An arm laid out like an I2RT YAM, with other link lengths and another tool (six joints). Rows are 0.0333 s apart.
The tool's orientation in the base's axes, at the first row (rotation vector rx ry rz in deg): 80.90, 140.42, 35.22
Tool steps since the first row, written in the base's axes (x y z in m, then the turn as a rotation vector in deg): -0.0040, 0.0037, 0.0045, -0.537, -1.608, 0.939; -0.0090, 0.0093, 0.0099, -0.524, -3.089, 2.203; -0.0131, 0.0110, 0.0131, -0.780, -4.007, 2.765; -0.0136, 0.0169, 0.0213, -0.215, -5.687, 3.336; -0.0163, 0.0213, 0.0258, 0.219, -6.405, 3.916; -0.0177, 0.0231, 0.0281, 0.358, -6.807, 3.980; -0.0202, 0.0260, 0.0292, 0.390, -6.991, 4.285; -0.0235, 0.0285, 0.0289, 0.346, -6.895, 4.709; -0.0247, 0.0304, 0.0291, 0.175, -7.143, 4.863; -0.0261, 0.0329, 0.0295, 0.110, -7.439, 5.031
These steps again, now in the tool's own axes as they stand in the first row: 0.0052, 0.0007, -0.0047, -1.126, -0.676, -1.425; 0.0125, 0.0019, -0.0102, -2.418, -0.723, -2.881; 0.0160, 0.0011, -0.0143, -3.086, -1.058, -3.697; 0.0214, 0.0072, -0.0204, -4.825, -1.100, -4.362; 0.0265, 0.0092, -0.0244, -5.665, -0.813, -4.863; 0.0288, 0.0100, -0.0266, -6.083, -0.855, -4.957; 0.0325, 0.0099, -0.0279, -6.259, -0.767, -5.256; 0.0363, 0.0084, -0.0284, -6.155, -0.558, -5.625; 0.0386, 0.0084, -0.0286, -6.285, -0.725, -5.889; 0.0415, 0.0086, -0.0290, -6.509, -0.825, -6.133
